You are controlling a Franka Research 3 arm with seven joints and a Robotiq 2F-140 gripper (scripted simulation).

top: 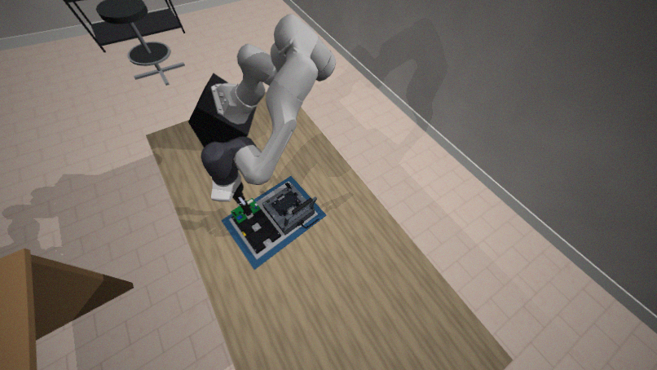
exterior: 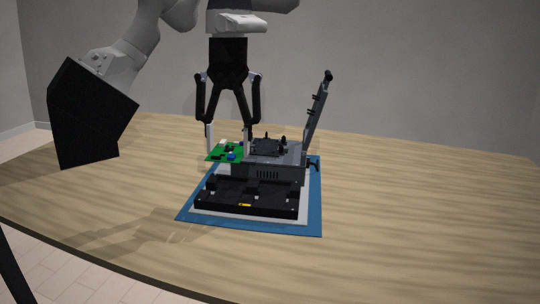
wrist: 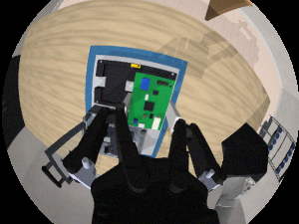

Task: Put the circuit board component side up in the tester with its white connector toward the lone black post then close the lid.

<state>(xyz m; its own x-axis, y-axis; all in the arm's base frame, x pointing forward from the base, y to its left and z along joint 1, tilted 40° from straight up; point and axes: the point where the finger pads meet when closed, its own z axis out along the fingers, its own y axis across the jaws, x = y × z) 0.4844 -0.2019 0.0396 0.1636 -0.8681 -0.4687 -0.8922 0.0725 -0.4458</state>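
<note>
Right now my hand is 15 cm short of the tester lid, 20 cm to the right of it and 4 cm below it. Round my hand: green circuit board: 2 cm below.
</note>
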